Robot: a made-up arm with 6 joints.
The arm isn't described. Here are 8 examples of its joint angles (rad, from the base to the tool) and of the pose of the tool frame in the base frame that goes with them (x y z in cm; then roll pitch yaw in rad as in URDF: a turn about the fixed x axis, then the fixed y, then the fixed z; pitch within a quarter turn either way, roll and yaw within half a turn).
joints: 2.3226 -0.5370 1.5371 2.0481 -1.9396 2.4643
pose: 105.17 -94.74 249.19 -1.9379 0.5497 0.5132
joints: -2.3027 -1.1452 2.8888 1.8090 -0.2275 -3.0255
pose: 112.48 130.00 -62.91 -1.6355 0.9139 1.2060
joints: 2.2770 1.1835 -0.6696 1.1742 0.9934 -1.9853
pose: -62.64 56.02 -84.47 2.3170 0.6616 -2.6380
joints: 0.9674 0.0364 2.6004 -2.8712 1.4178 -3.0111
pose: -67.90 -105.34 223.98 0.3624 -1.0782 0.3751
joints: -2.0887 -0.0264 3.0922 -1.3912 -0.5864 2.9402
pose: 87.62 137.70 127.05 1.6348 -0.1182 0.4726
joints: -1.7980 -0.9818 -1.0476 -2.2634 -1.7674 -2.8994
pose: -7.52 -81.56 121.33 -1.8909 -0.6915 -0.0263
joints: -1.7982 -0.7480 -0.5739 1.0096 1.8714 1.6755
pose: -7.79 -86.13 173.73 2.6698 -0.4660 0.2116
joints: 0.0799 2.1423 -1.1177 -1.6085 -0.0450 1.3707
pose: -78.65 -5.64 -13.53 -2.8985 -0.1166 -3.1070
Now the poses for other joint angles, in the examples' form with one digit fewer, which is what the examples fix.
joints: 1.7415 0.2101 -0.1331 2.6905 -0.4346 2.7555
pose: -31.4 197.7 111.7 0.810 -0.052 1.557
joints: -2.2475 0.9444 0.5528 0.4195 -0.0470 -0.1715
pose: -161.9 -201.1 57.7 -0.256 0.434 -2.269
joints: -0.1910 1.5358 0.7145 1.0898 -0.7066 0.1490
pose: 232.3 -53.5 -63.5 -2.092 0.865 -1.284
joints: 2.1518 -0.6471 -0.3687 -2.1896 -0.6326 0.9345
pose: -62.4 82.2 197.2 0.988 -0.584 2.767
